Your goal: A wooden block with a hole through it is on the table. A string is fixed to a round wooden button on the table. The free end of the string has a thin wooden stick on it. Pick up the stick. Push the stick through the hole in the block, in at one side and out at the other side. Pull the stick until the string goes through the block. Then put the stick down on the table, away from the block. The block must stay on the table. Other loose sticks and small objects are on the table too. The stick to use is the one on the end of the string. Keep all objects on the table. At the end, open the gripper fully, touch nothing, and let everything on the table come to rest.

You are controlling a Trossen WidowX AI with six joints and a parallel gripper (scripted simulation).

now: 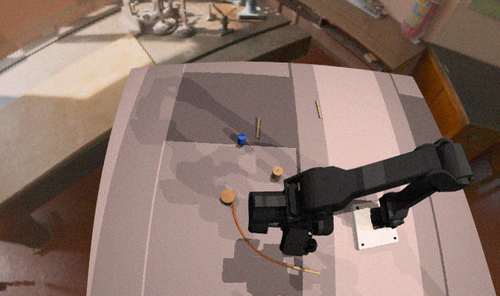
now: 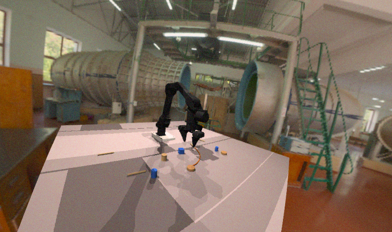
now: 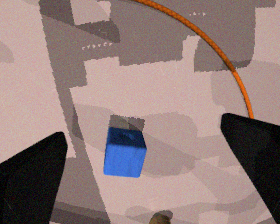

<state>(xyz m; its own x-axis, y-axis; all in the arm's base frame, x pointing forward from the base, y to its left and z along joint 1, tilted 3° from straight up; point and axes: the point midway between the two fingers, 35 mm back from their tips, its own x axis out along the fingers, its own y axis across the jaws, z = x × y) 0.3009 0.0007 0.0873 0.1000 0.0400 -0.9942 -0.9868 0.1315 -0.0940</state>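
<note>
Now: the blue cube 2 cm behind my gripper tip, 4 cm to the right of it and 4 cm below it. Round my gripper tip: round wooden button (13 cm ahead, 11 cm to the right, 5 cm below); short wooden cylinder (1 cm behind, 17 cm to the right, 4 cm below); thin wooden stick (5 cm behind, 11 cm to the left, 6 cm below).
</note>
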